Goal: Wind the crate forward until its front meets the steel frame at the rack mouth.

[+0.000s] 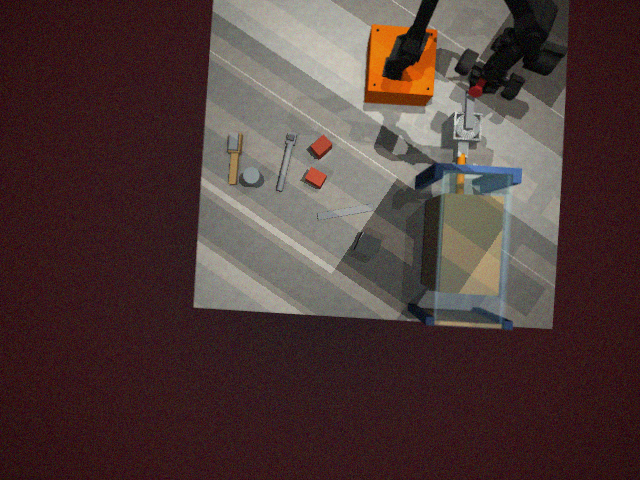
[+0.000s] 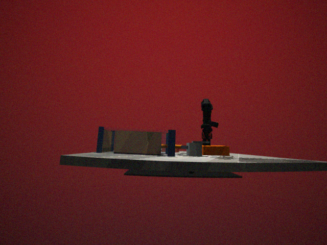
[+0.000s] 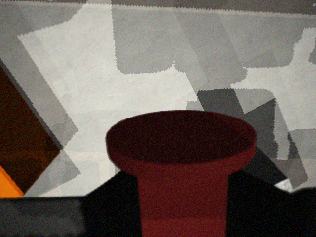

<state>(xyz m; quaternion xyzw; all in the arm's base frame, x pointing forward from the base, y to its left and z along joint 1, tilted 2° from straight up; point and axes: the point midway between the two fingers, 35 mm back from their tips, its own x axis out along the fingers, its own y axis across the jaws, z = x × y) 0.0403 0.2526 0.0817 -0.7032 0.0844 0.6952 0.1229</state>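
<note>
Right now my gripper tip is 40 mm short of the grey crank handle, 10 mm to the right of it and 10 mm above it. Round my gripper tip: winch 80 mm below, 80 mm ahead, 10 mm to the left; then red knob 20 mm above; then blue frame 250 mm ahead, 50 mm to the left, 10 mm below.
</note>
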